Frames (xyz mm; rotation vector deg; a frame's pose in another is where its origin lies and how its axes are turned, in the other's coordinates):
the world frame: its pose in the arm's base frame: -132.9 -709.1 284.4 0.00 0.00 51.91
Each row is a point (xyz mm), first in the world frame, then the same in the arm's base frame.
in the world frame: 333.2 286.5 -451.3
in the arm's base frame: -152.8 -270.1 -166.9
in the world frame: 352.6 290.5 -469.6
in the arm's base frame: -144.0 -252.4 -185.2
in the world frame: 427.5 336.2 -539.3
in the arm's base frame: -133.8 -165.2 -254.9
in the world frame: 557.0 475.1 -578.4
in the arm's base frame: -163.2 22.4 -294.0
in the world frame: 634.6 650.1 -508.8
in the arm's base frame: -253.1 191.4 -224.4
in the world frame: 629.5 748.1 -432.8
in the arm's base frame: -333.3 247.8 -148.4
